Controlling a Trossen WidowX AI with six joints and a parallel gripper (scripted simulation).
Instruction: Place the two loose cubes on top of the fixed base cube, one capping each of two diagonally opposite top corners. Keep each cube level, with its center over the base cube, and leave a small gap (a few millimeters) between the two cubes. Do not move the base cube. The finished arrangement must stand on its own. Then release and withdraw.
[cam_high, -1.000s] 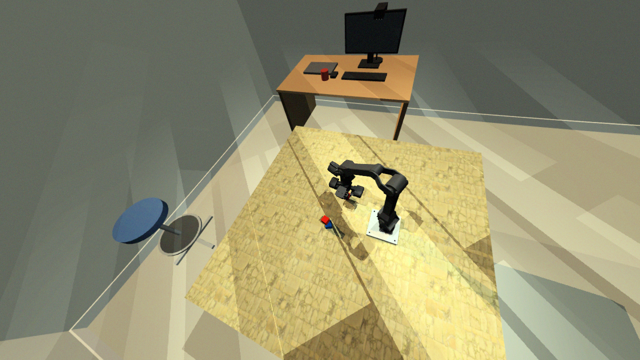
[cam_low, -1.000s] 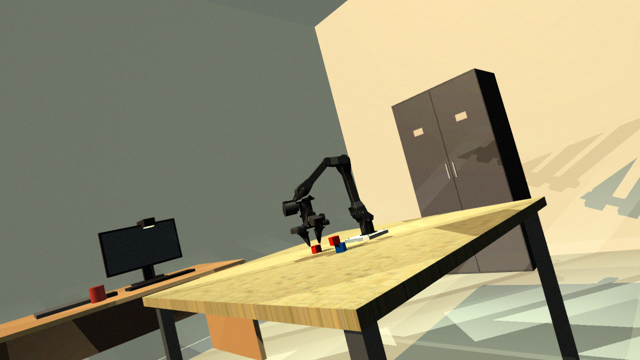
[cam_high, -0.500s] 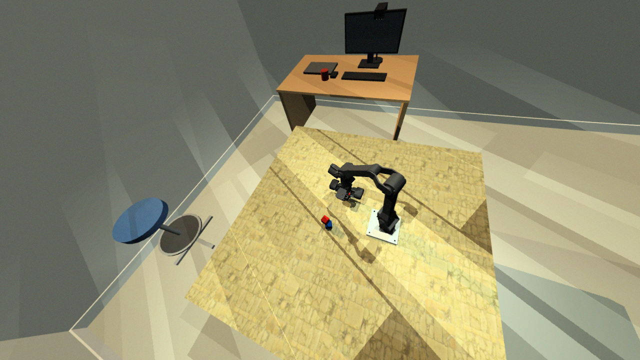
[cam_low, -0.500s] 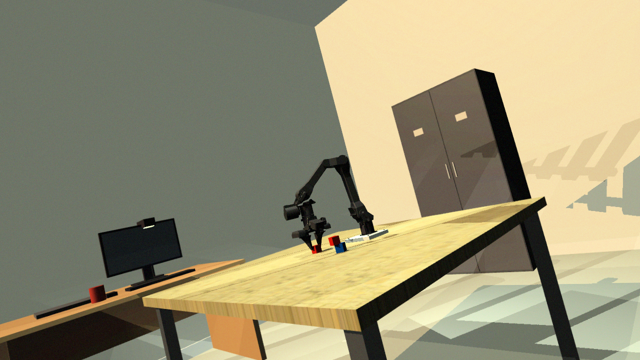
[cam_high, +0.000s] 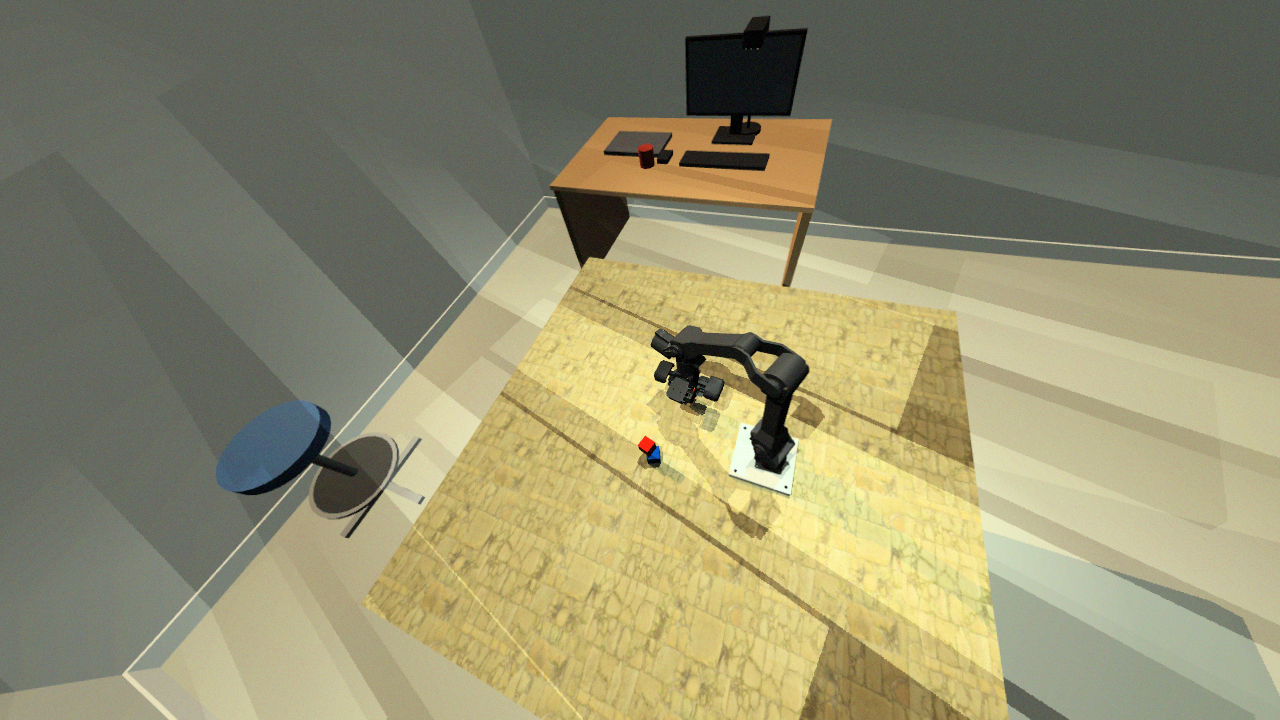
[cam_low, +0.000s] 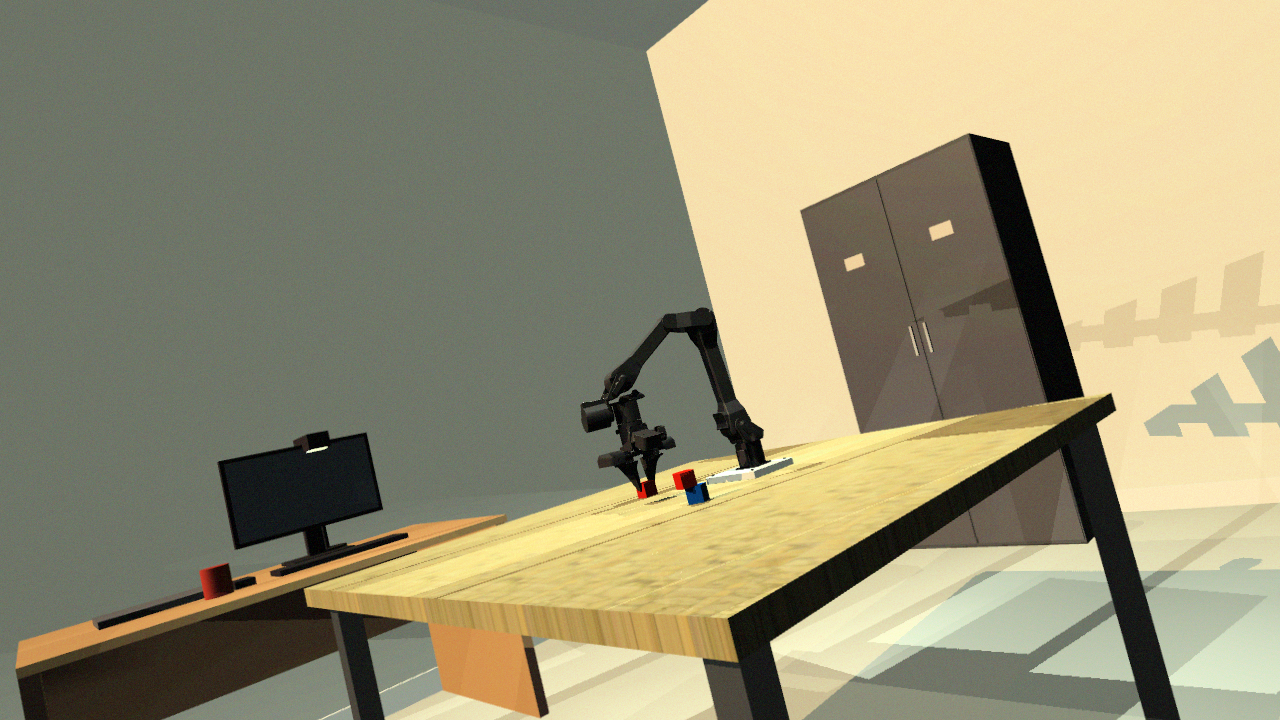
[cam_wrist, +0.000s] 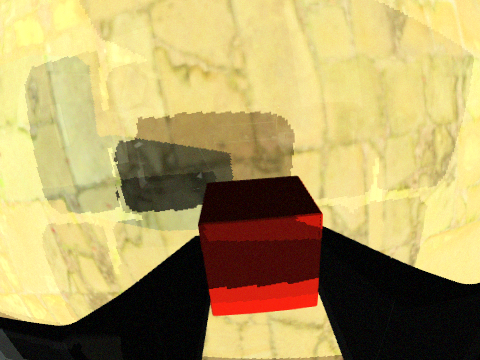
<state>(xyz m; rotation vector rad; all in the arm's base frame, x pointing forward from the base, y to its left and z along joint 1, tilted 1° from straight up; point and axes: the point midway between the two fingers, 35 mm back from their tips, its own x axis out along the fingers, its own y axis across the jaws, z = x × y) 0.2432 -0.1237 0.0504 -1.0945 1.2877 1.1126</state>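
My gripper tip is 50 mm short of the blue cube, 200 mm to the right of it and 20 mm above it.
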